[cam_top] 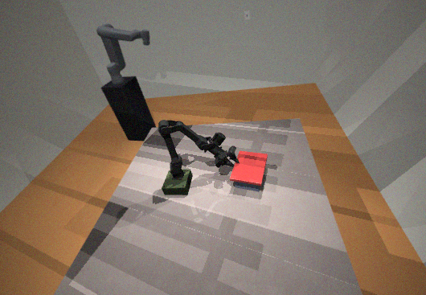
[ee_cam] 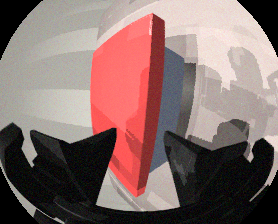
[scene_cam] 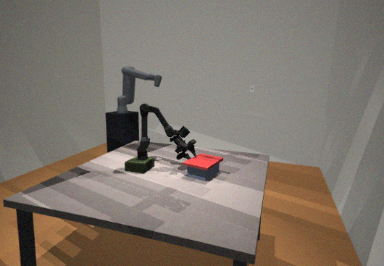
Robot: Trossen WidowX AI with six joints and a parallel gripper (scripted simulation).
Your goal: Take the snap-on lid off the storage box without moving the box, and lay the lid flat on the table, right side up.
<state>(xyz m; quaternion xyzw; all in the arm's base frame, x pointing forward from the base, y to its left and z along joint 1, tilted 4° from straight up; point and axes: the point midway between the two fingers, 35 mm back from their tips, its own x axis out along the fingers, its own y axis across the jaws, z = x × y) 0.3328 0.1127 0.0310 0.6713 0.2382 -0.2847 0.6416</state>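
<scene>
Right now the lid is 8 cm ahead of my gripper tip and 1 cm to the right of it. Also, from my gripper tip: storage box: 8 cm ahead, 4 cm below, 1 cm to the right.
</scene>
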